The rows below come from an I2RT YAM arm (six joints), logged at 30 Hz.
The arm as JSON. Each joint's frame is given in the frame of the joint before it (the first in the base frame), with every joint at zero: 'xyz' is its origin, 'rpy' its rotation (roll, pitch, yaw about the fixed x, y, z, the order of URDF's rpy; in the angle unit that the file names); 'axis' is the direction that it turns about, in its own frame. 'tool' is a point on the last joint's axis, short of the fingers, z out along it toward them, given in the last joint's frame.
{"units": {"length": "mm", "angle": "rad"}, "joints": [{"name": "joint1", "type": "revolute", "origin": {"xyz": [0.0, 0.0, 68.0], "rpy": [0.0, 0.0, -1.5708]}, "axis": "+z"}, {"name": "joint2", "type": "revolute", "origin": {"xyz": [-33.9, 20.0, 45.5], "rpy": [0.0, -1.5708, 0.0]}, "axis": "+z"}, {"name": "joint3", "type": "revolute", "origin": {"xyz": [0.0, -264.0, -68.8], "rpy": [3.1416, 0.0, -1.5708]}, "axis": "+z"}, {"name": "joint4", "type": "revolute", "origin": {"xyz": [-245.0, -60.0, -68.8], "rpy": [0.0, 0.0, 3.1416]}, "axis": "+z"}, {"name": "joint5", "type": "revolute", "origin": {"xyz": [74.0, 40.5, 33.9], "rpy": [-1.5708, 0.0, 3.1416]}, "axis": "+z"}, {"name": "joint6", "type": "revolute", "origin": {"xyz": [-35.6, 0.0, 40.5], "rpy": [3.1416, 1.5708, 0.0]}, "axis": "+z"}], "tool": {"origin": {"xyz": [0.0, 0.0, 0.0], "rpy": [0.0, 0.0, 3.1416]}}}
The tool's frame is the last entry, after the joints.
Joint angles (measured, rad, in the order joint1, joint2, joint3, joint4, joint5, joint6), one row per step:
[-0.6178 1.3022 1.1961 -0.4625 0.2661 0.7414]
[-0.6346 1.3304 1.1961 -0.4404 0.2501 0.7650]
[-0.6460 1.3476 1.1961 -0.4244 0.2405 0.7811]
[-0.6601 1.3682 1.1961 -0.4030 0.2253 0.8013]
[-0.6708 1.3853 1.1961 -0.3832 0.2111 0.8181]
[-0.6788 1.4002 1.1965 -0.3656 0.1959 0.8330]
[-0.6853 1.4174 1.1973 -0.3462 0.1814 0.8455]
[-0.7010 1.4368 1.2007 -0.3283 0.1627 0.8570]
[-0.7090 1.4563 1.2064 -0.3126 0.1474 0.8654]
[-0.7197 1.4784 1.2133 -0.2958 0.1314 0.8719]
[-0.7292 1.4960 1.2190 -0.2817 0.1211 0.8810]
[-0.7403 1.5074 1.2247 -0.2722 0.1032 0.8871]
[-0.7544 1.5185 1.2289 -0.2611 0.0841 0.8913]
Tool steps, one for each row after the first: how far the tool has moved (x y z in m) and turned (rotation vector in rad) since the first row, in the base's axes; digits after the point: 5 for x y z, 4 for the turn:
[0.00363 -0.00806 -0.00582 0.0226 -0.0163 -0.0157]
[0.00558 -0.01339 -0.00925 0.0357 -0.0294 -0.0275]
[0.00784 -0.01990 -0.01328 0.0521 -0.0488 -0.0394]
[0.00990 -0.02514 -0.01653 0.0653 -0.0670 -0.0469]
[0.01197 -0.02936 -0.01926 0.0778 -0.0844 -0.0499]
[0.01471 -0.03362 -0.02244 0.0889 -0.0997 -0.0506]
[0.01587 -0.04040 -0.02563 0.1015 -0.1151 -0.0565]
[0.01849 -0.04541 -0.02834 0.1114 -0.1271 -0.0560]
[0.02091 -0.05154 -0.03146 0.1206 -0.1379 -0.0565]
[0.02248 -0.05679 -0.03390 0.1281 -0.1493 -0.0619]
[0.02269 -0.06131 -0.03481 0.1364 -0.1621 -0.0608]
[0.02206 -0.06654 -0.03602 0.1437 -0.1745 -0.0605]

